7 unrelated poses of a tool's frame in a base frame.
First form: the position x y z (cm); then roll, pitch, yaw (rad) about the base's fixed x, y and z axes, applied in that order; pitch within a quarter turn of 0, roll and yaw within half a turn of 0.
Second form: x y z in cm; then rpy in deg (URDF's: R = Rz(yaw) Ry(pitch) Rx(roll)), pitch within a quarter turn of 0, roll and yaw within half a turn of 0. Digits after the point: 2 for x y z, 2 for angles.
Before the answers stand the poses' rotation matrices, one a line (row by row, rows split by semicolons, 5 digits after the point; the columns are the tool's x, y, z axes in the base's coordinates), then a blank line. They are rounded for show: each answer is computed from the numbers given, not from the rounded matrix.
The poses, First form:
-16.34, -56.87, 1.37, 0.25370, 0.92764, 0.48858
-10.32, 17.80, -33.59, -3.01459, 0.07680, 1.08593
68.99, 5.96, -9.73, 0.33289, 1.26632, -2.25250
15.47, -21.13, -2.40, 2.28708, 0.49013, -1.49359
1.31, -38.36, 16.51, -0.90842, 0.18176, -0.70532
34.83, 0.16, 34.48, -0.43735, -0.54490, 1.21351
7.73, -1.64, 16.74, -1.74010, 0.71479, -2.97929
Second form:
0.52956 -0.27700 0.80177; 0.28149 0.94901 0.14195; -0.80021 0.15052 0.58053
0.46472 0.87308 -0.14753; 0.88213 -0.47093 -0.00830; -0.07672 -0.12629 -0.98902
-0.18891 0.53744 -0.82187; -0.23279 -0.83760 -0.49421; -0.95400 0.09797 0.28334
0.06805 -0.62724 -0.77584; -0.87964 -0.40464 0.24999; -0.47074 0.66545 -0.57929
0.74886 0.29016 0.59583; -0.63760 0.56066 0.52833; -0.18076 -0.77554 0.60486
0.29908 -0.77189 -0.56101; 0.80117 0.52249 -0.29177; 0.51833 -0.36220 0.77469
-0.74531 0.61037 0.26827; -0.12204 0.27068 -0.95490; -0.65546 -0.74443 -0.12725

-16.34, -56.87, 1.37, 14.54, 53.15, 27.99
-10.32, 17.80, -33.59, -172.72, 4.40, 62.22
68.99, 5.96, -9.73, 19.07, 72.55, -129.06
15.47, -21.13, -2.40, 131.04, 28.08, -85.58
1.31, -38.36, 16.51, -52.05, 10.41, -40.41
34.83, 0.16, 34.48, -25.06, -31.22, 69.53
7.73, -1.64, 16.74, -99.70, 40.95, -170.70

